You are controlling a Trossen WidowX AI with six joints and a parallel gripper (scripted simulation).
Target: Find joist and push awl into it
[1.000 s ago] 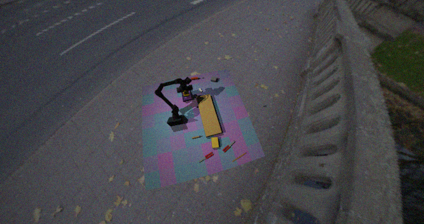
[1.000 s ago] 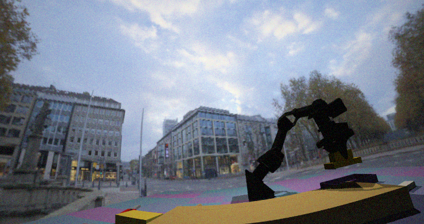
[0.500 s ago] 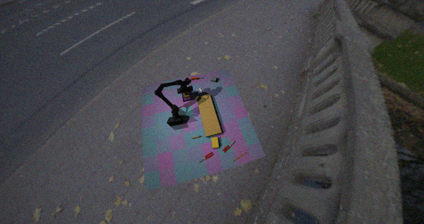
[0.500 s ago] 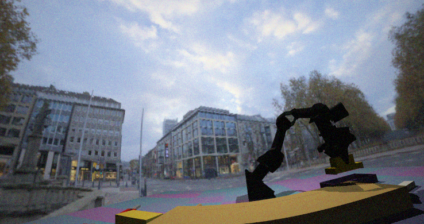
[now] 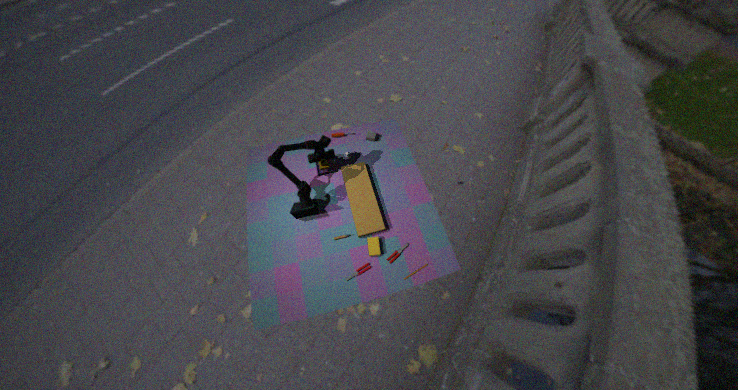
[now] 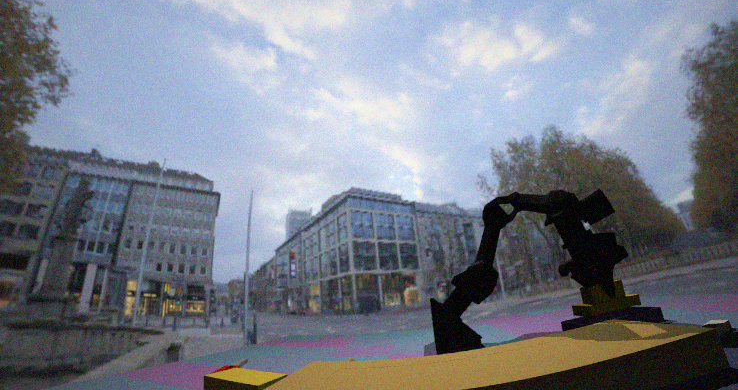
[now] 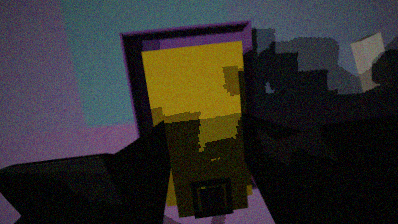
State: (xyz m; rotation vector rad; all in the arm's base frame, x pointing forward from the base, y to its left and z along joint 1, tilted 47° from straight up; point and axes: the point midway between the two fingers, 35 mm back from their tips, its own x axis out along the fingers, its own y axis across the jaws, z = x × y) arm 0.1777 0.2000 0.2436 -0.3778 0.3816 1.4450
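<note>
The purple tray lies 5 cm below my gripper tip and 1 cm to the right of it. The rest, counted from my gripper tip: pale block (20 cm ahead, 5 cm below, 2 cm to the left); then grey block (43 cm ahead, 13 cm to the left, 4 cm below); then yellow stud finder (2 cm to the right, 2 cm above).
</note>
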